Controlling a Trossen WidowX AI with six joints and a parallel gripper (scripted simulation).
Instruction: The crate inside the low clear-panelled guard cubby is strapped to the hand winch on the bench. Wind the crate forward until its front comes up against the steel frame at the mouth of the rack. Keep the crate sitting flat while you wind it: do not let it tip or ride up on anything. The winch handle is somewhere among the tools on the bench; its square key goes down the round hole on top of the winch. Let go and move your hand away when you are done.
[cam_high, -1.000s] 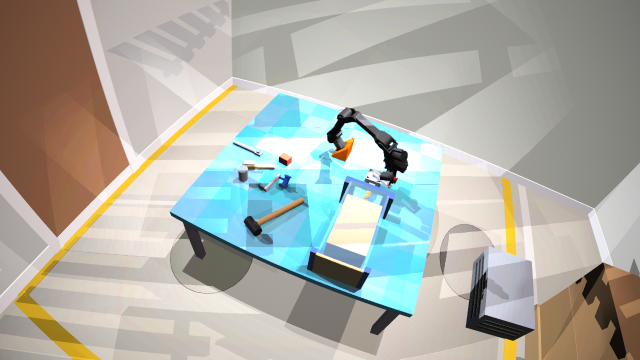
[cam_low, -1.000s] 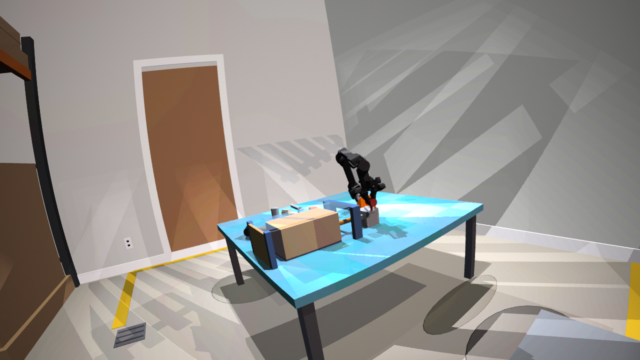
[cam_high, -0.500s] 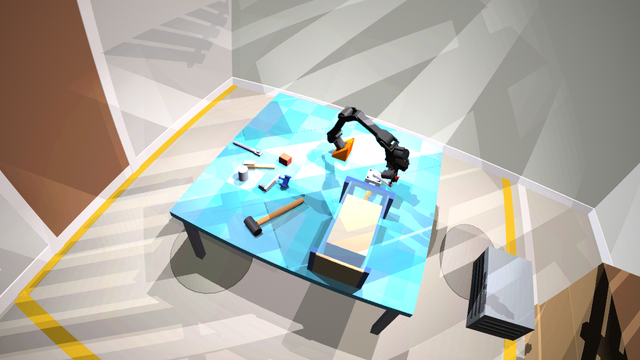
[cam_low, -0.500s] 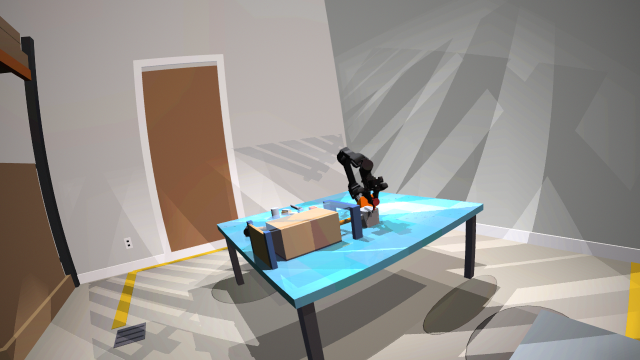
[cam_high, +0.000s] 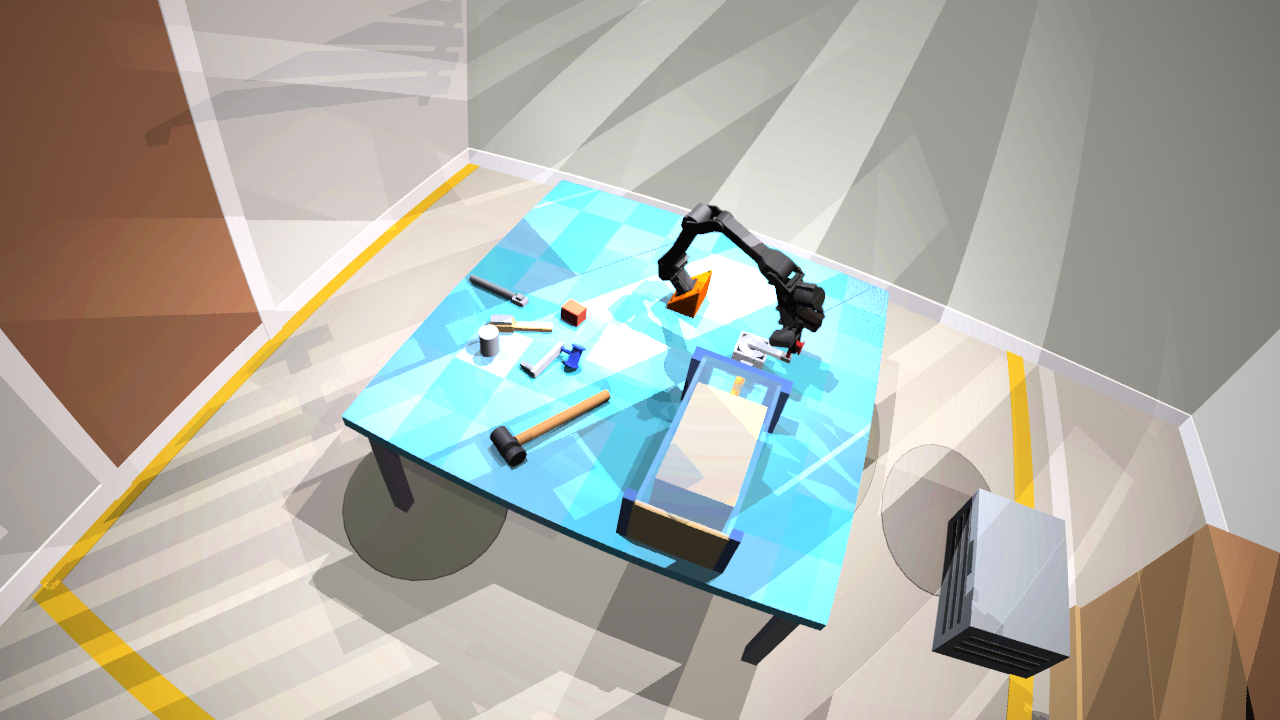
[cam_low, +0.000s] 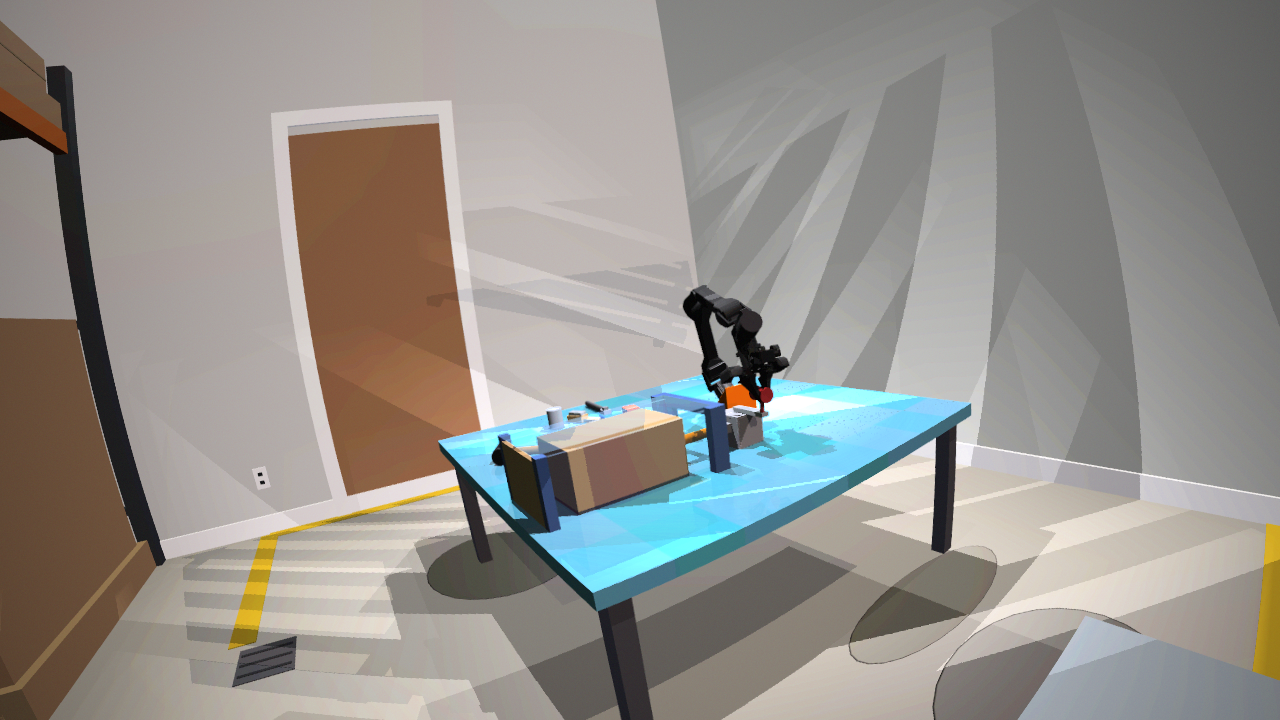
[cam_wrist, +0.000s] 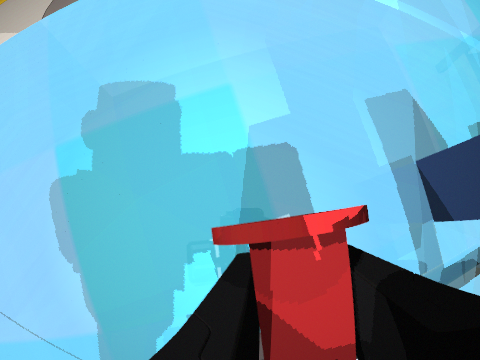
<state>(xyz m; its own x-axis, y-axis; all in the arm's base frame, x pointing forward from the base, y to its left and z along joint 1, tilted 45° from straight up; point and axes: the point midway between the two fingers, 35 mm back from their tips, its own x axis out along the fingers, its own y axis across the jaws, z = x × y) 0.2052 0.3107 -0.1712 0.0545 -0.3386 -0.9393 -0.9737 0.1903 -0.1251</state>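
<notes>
Now: gripper tip 1 cm past the winch handle, 5 cm to the left of it and 3 cm above it. Also, from my gripper tip: clear-panelled cubby (39 cm ahead, 13 cm to the right, 2 cm below); then red knob (1 cm to the right); then grey winch (3 cm behind, 12 cm to the right, 10 cm below).
</notes>
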